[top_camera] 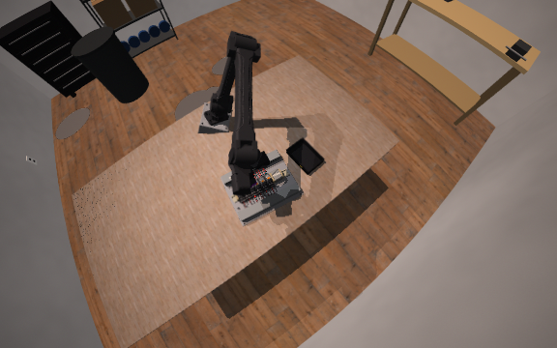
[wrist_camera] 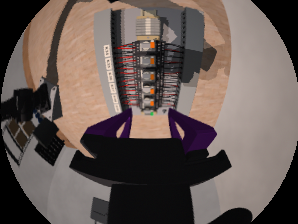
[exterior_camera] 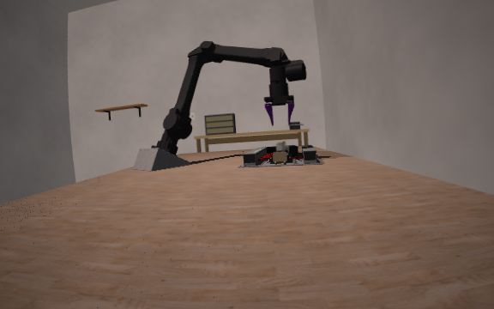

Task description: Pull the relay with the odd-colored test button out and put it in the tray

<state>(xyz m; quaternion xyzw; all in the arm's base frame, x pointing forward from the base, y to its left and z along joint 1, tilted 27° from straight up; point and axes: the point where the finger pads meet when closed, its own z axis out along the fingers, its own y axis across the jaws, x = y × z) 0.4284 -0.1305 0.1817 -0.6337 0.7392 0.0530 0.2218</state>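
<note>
Now: the relay 10 mm behind my hand, 50 mm to the right of it and 90 mm below it. The rest, counted from my hand: grey panel 50 mm to the left, 140 mm below; then black tray 320 mm to the left, 120 mm below.
</note>
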